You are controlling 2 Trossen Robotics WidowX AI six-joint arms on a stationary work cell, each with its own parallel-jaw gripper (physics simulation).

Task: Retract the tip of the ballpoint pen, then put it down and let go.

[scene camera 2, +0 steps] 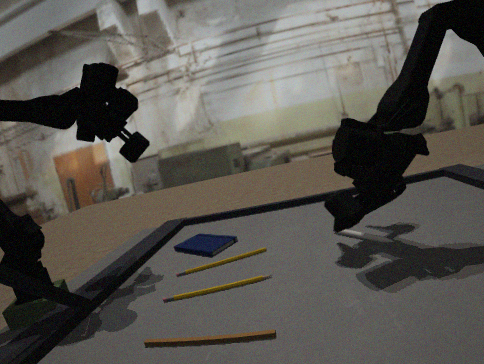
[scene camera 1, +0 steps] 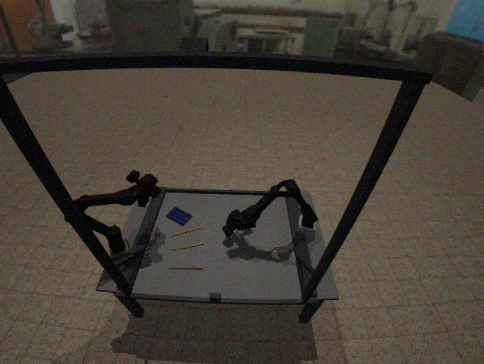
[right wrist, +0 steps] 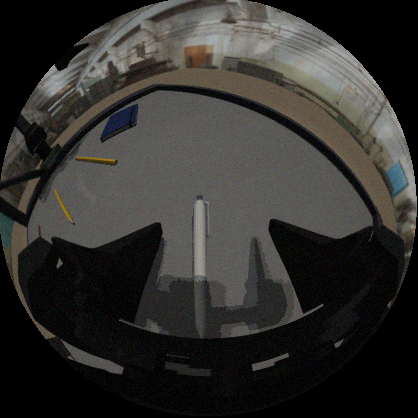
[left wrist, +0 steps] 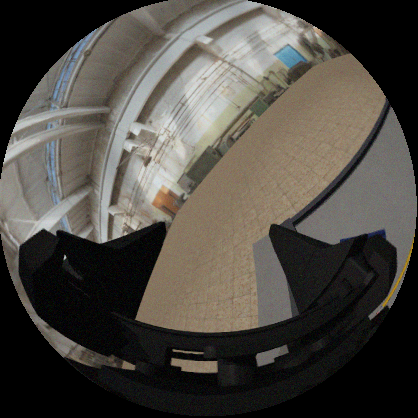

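Seen in the pictures: left gripper, fingertip midpoint: (scene camera 2: 122, 132) (left wrist: 219, 228); right gripper, fingertip midpoint: (right wrist: 216, 226); left arm's base, link origin: (scene camera 1: 118, 248) (right wrist: 47, 154); right arm's base, link origin: (scene camera 1: 307, 223).
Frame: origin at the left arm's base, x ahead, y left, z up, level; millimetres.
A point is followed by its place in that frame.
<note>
A white pen (right wrist: 199, 240) @[x 627, y -144, z -29 mm] (scene camera 2: 361, 235) @[x 627, y -176, z -32 mm] lies on the grey table (right wrist: 200, 130) @[x 600, y 25, z -40 mm] (scene camera 1: 250, 280) @[x 557, y -480, z -40 mm]. In the right wrist view its dark button end and clip point away from the gripper, and its tapered end lies in shadow at the bottom; whether the tip is out cannot be told. My right gripper (right wrist: 216, 226) @[x 639, y -133, z -15 mm] (scene camera 2: 344, 216) @[x 639, y -133, z -15 mm] (scene camera 1: 227, 231) @[x 639, y -133, z -15 mm] is open and empty, low above the pen, which shows between the two fingers, nearer the left one in the picture. My left gripper (left wrist: 219, 228) @[x 259, y 178, z 282 mm] (scene camera 2: 134, 146) is open and empty, raised high at the left edge of the table.
A blue notebook (scene camera 1: 179, 216) @[x 380, y 86, z -28 mm] (scene camera 2: 205, 244) @[x 378, y 74, z -28 mm] (right wrist: 120, 122) @[x 409, y 63, z -28 mm] lies at the far left. Nearer lie two yellow pencils, one (scene camera 1: 187, 232) @[x 385, y -42, z -34 mm] (scene camera 2: 221, 262) @[x 382, y -43, z -35 mm] behind the other (scene camera 1: 187, 247) @[x 341, y -143, z -36 mm] (scene camera 2: 217, 288) @[x 345, y -143, z -35 mm], and an orange-brown stick (scene camera 1: 186, 268) @[x 295, y -265, z -35 mm] (scene camera 2: 210, 339) @[x 300, y -267, z -34 mm]. Dark frame posts (scene camera 1: 372, 180) @[x 718, y -709, z 741 mm] stand around the table.
</note>
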